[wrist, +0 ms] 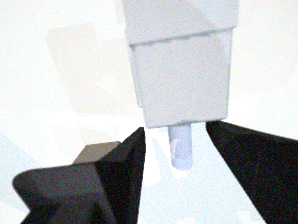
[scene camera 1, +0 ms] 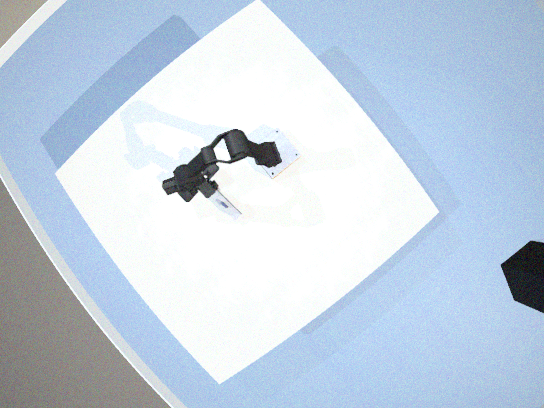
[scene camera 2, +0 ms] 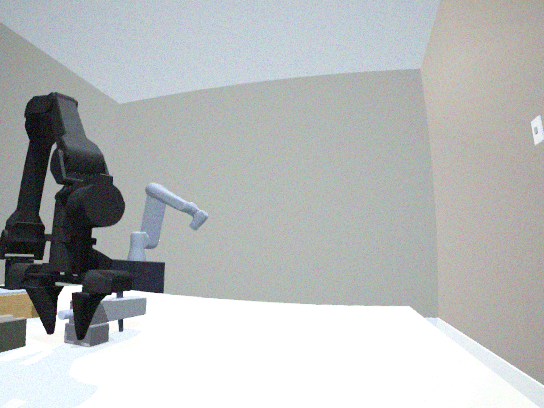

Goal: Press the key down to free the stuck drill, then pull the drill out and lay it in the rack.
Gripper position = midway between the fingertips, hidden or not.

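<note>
Scene camera 2 shows a light grey block (scene camera 2: pixel 111 309) and the gripper (scene camera 2: pixel 65 337). In the wrist view, the block (wrist: pixel 180 64) and the gripper (wrist: pixel 174 127) are both visible.
</note>
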